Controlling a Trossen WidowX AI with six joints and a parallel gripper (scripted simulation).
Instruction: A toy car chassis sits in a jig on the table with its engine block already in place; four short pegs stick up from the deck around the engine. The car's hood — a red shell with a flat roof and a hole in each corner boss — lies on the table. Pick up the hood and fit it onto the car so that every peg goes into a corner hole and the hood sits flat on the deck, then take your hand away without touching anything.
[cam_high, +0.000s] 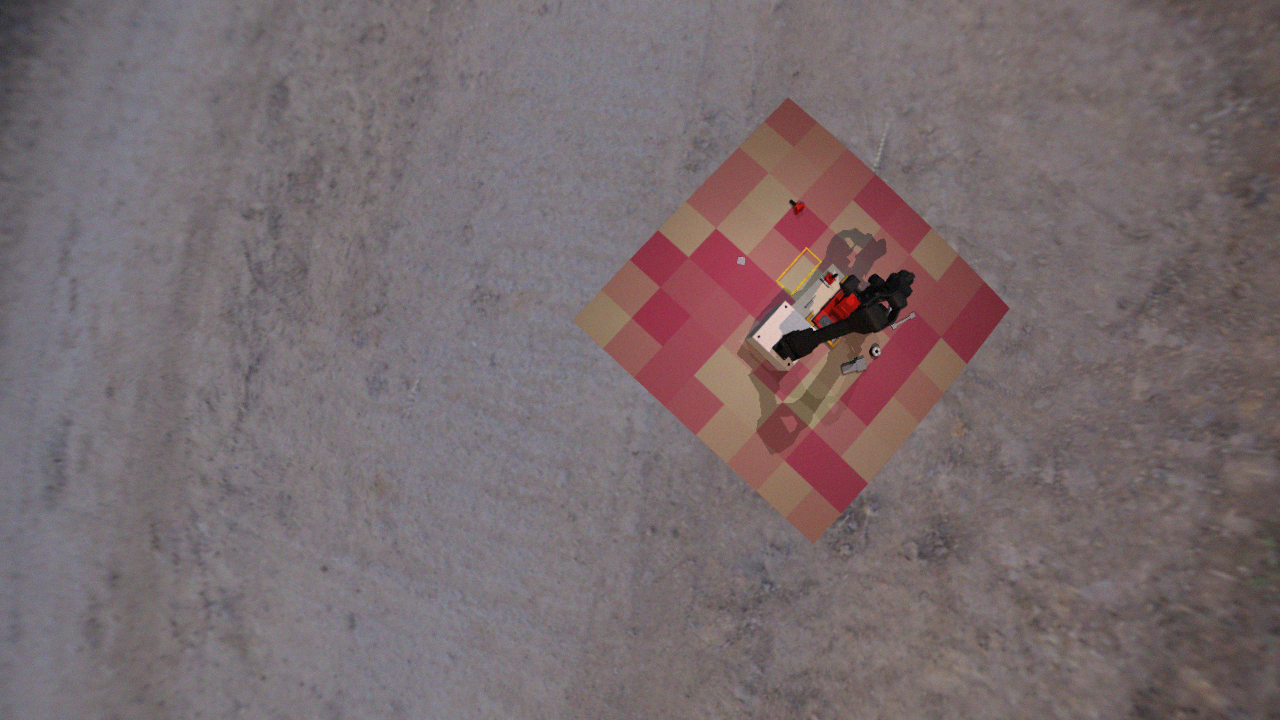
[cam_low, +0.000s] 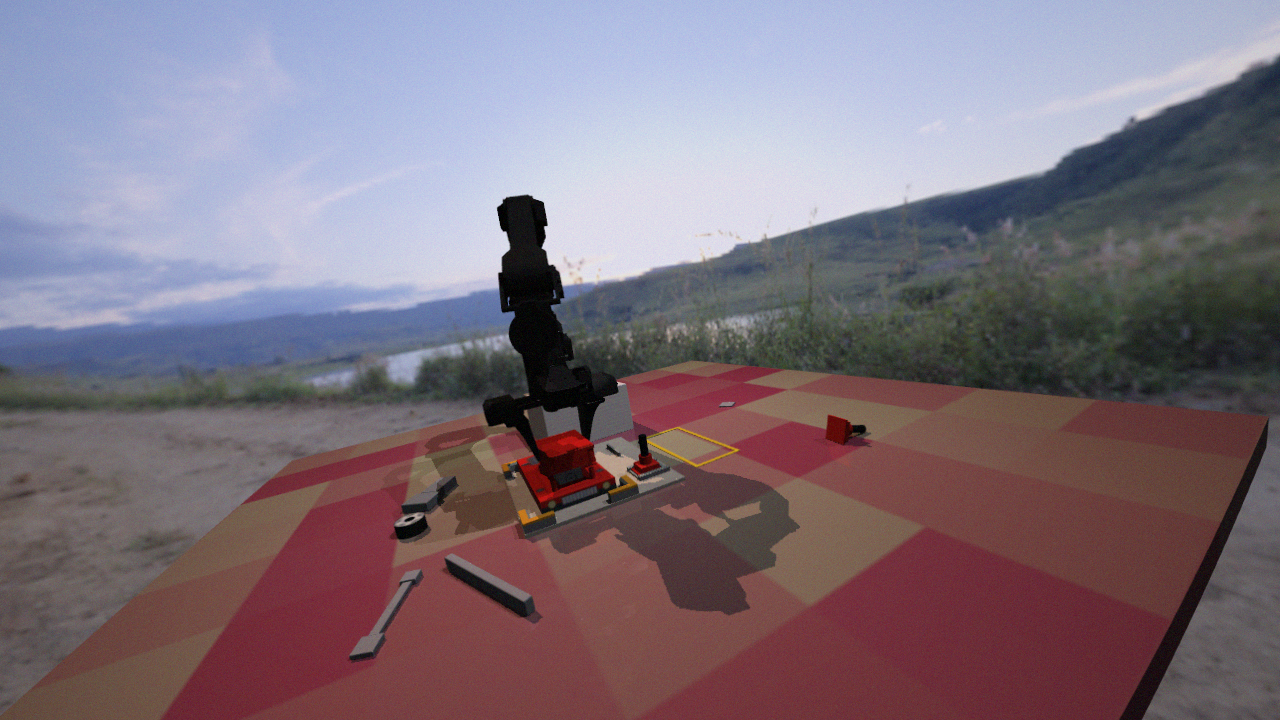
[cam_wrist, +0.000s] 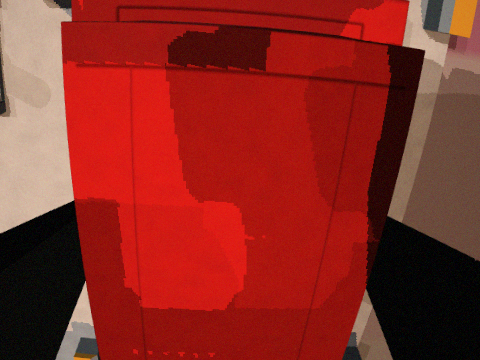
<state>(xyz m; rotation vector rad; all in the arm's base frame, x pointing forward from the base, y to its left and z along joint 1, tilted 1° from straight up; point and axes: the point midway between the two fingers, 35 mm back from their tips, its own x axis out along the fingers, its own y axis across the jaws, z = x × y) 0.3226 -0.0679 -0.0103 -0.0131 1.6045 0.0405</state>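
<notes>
Right now the red hood is 10 mm above my gripper tip. Also, from my gripper tip: grey bar (170 mm ahead, 130 mm to the right, 50 mm below).
</notes>
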